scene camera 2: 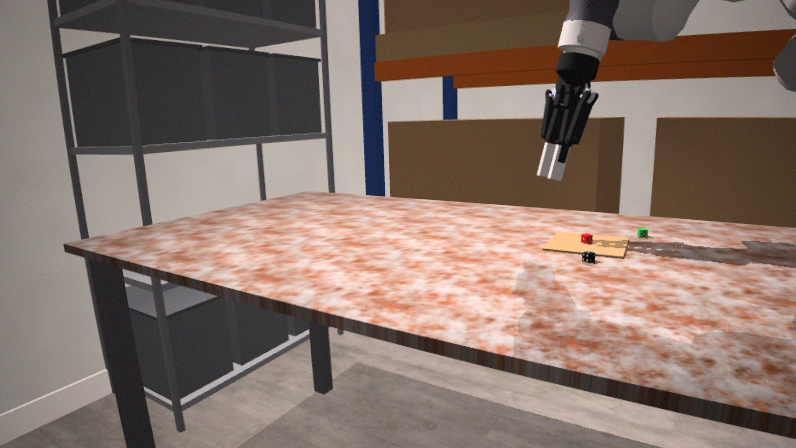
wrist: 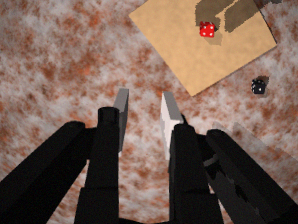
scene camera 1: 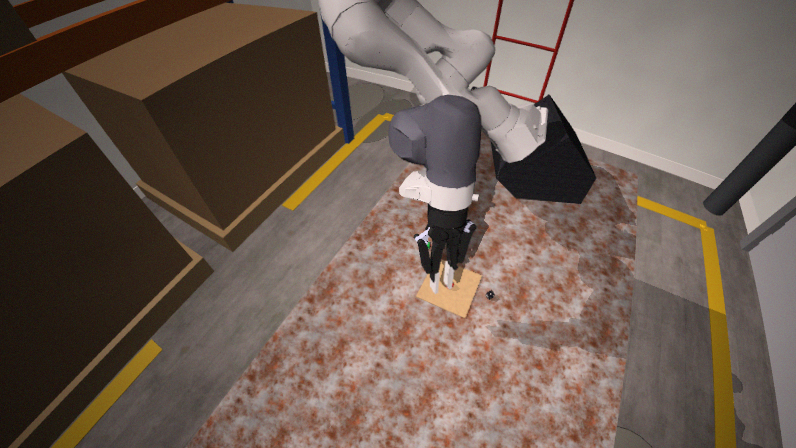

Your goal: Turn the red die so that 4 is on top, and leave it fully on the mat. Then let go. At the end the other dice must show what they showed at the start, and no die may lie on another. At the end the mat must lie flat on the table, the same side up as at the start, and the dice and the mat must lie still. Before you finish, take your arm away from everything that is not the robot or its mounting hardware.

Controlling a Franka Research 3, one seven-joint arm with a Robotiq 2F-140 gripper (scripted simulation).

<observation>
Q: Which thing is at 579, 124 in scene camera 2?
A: My gripper.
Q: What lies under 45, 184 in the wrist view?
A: My gripper.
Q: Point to a tan mat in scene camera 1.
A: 457, 300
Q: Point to a tan mat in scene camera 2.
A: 606, 246
</observation>
